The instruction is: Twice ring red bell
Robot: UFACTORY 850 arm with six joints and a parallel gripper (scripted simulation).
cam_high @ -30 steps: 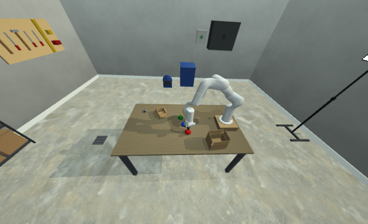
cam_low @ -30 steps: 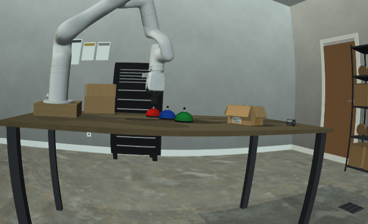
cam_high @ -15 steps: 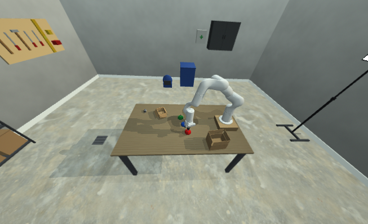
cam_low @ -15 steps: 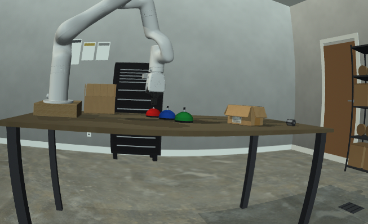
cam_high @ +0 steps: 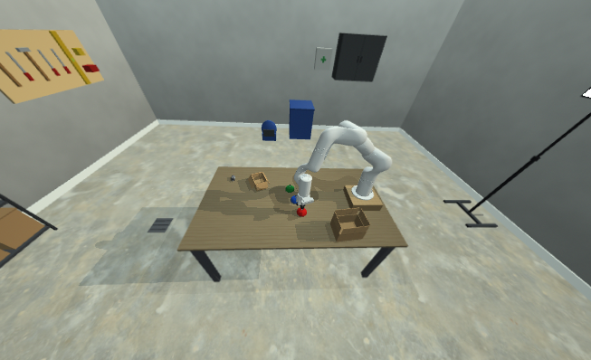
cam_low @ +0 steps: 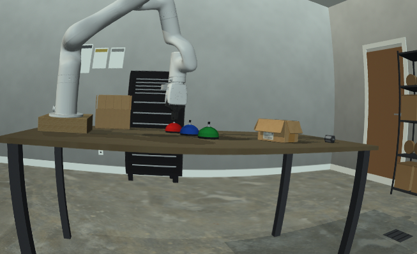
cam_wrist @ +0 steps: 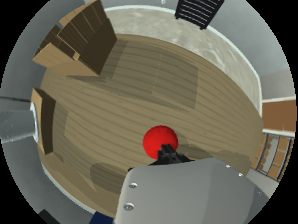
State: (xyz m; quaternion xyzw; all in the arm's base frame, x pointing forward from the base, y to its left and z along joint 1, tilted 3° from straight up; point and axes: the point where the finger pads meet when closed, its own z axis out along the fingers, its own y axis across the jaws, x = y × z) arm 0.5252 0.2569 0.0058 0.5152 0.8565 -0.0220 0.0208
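My hand is 40 mm above the red bell. Round my hand: green bell (250 mm to the right, 130 mm ahead, 40 mm below); blue bell (130 mm to the right, 70 mm ahead, 40 mm below); dark object (700 mm ahead, 290 mm to the right, 60 mm below).
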